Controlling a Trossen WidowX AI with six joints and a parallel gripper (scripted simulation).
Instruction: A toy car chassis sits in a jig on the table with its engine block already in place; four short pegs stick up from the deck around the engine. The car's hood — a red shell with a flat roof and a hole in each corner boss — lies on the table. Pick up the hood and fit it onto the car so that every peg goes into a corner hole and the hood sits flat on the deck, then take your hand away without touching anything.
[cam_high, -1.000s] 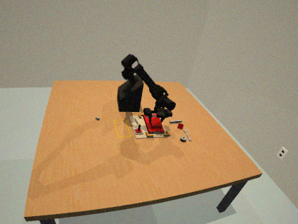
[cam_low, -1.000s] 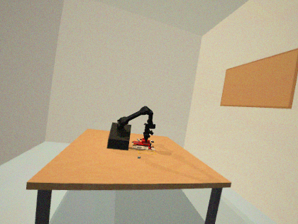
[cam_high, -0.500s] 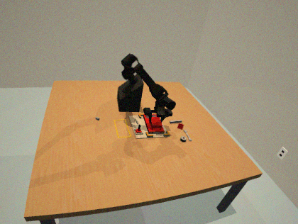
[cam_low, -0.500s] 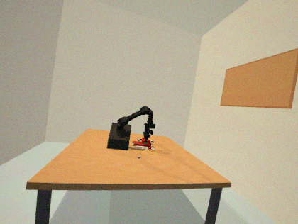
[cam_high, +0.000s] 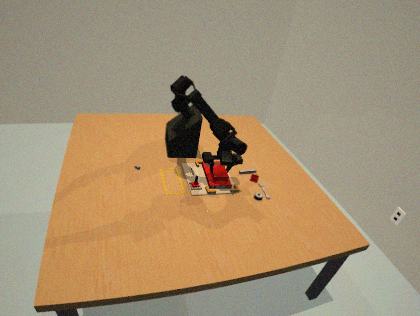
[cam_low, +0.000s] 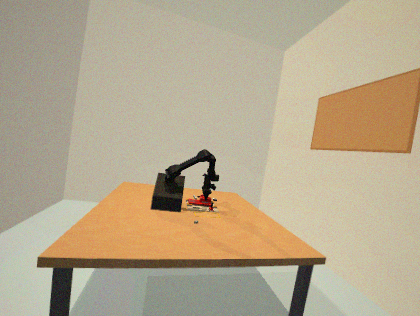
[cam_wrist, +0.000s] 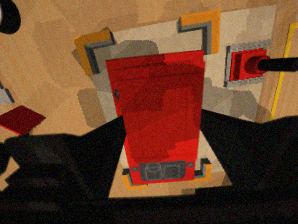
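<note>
The red hood is 1 cm above my gripper tip. From my gripper tip the other things lie so: wheel 13 cm ahead, 17 cm to the left, 4 cm below; grey bar 7 cm behind, 19 cm to the left, 4 cm below.
</note>
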